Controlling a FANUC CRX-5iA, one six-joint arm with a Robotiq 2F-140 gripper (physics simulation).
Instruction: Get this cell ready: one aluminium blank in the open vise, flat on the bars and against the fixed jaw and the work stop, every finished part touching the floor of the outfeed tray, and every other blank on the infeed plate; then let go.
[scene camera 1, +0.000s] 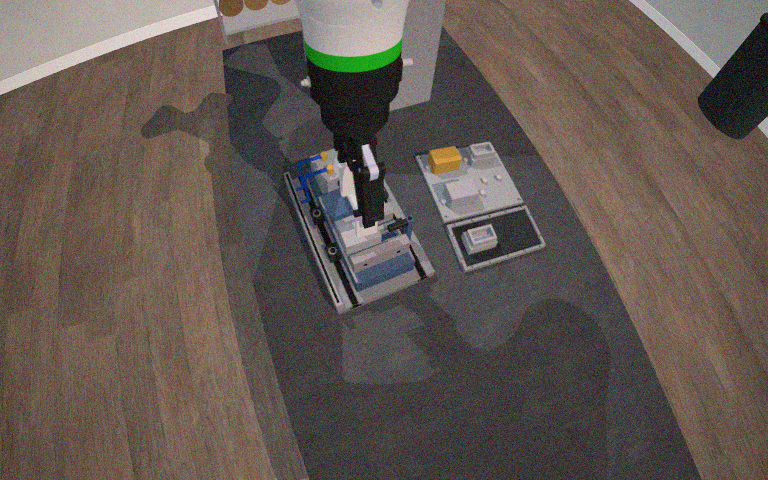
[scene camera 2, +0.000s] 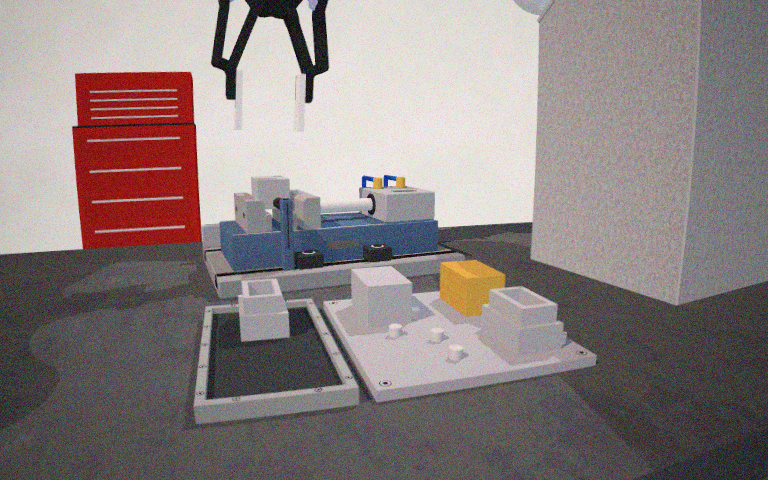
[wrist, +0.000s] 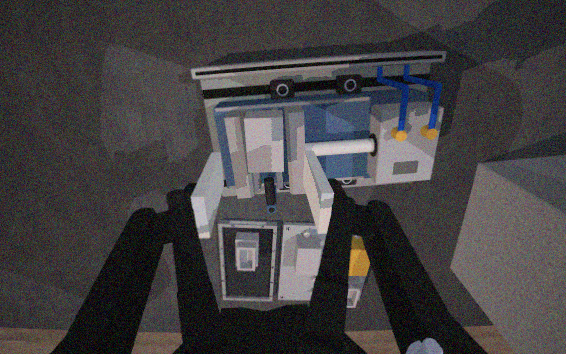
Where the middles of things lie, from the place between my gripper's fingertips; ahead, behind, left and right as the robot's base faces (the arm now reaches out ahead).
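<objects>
Counting from my hand, I see the fixed jaw (scene camera 1: 386, 250) 30 mm to the left of it, 30 mm ahead of it and 100 mm below it. The moving jaw (scene camera 2: 307, 206) is 40 mm behind my hand, 20 mm to the left of it and 100 mm below it. I find the white rod (wrist: 359, 145) 10 mm to the left of my hand and 90 mm behind it, and 100 mm below it. The blue stop post (scene camera 2: 287, 253) is 90 mm to the left of my hand, 10 mm behind it and 120 mm below it.
</objects>
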